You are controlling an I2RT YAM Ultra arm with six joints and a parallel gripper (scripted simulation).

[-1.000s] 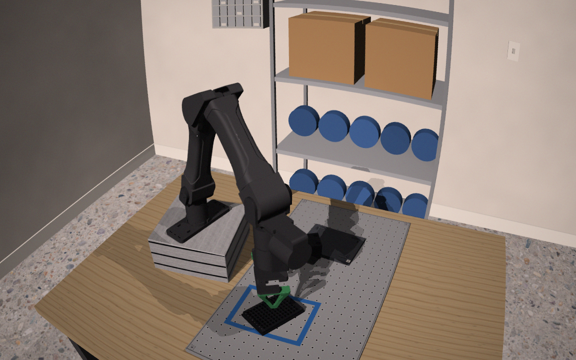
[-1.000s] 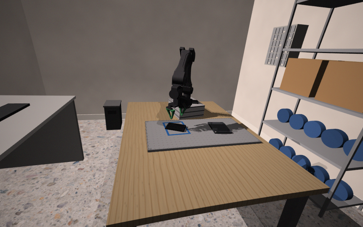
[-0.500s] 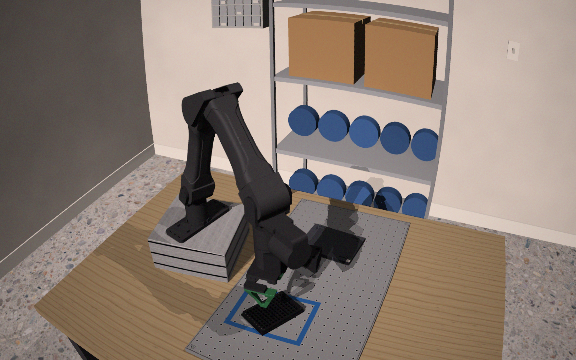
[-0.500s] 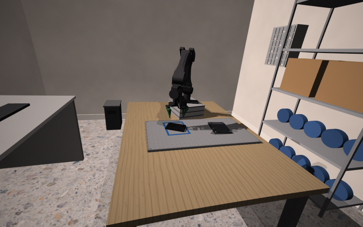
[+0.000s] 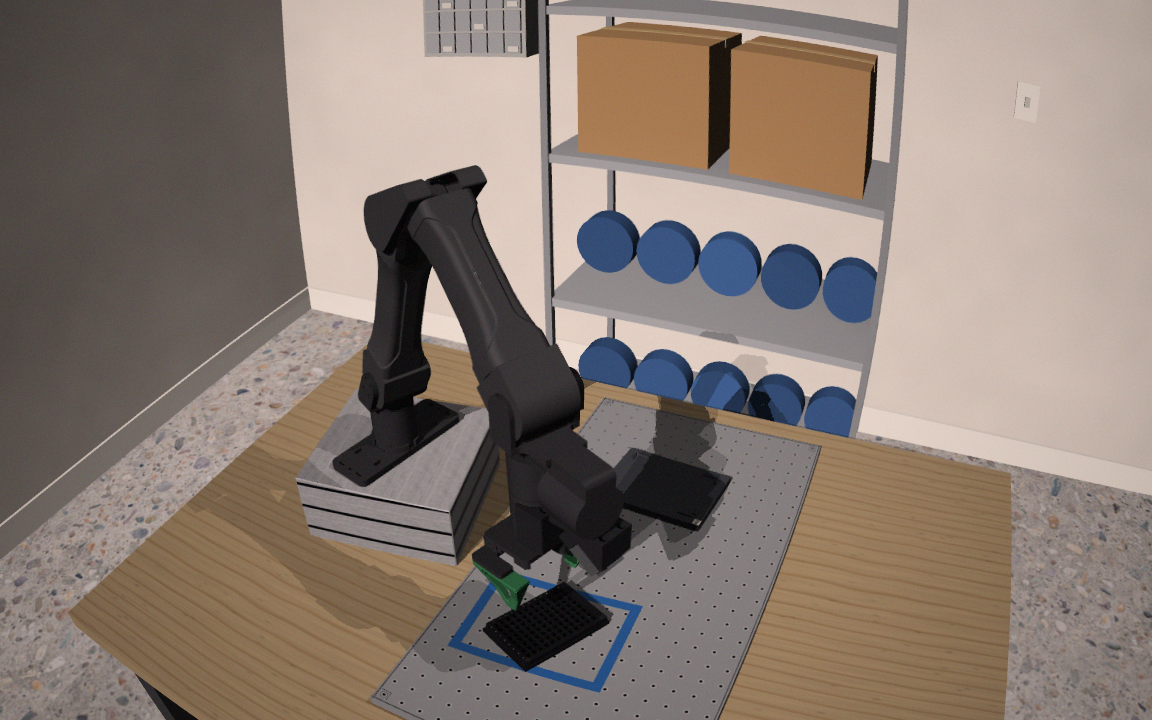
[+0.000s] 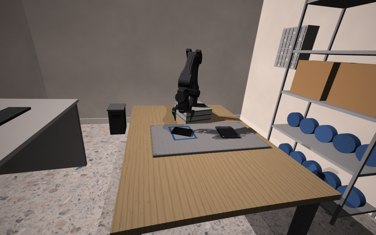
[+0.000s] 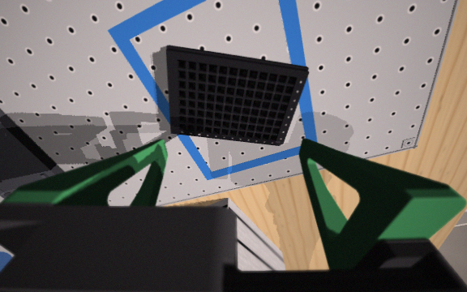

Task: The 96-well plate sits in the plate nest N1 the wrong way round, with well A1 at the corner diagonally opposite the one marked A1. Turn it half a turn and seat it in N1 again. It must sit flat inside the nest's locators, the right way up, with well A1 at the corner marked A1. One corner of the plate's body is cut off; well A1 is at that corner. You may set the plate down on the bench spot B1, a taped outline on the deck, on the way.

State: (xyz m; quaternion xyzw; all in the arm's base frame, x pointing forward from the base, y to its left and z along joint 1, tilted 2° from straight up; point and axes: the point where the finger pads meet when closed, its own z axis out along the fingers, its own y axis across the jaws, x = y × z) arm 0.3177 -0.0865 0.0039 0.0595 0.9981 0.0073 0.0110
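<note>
Right now my hand is 80 mm above the black 96-well plate. The rest, counted from my hand: white A1 label: 60 mm ahead, 260 mm to the left, 80 mm below; then dark plate nest N1: 20 mm behind, 310 mm to the left, 80 mm below.
</note>
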